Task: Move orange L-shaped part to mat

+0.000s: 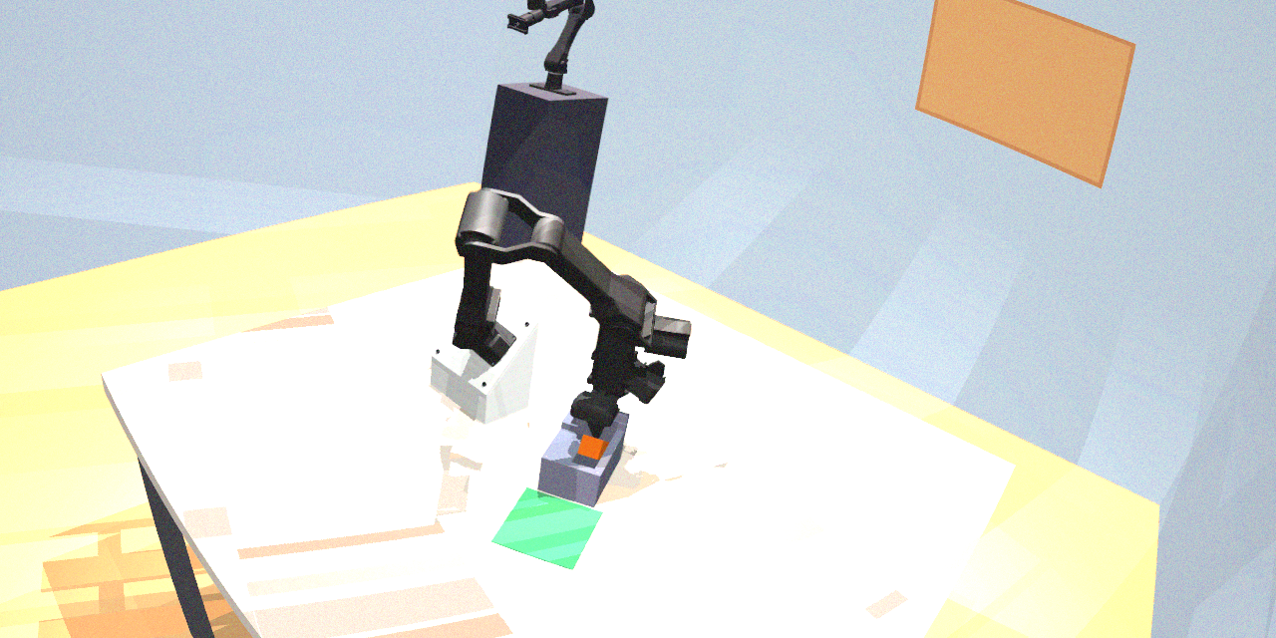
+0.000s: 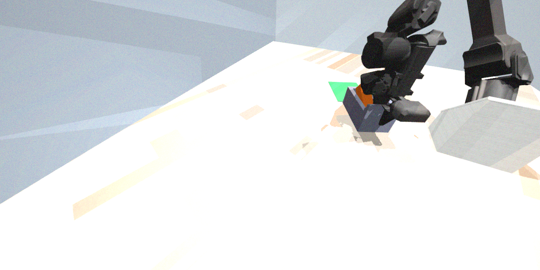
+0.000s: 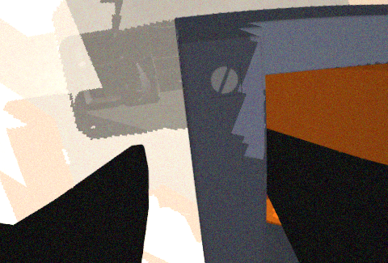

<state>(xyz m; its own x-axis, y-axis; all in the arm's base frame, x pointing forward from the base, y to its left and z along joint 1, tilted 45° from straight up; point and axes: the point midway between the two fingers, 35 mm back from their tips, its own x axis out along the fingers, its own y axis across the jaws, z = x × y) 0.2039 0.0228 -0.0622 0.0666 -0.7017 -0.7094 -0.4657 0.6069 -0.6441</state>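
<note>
My gripper tip is 50 mm to the left of the orange L-shaped part and 20 mm short of it. Also, from my gripper tip: green mat 200 mm to the right, 100 mm ahead, 60 mm below.
</note>
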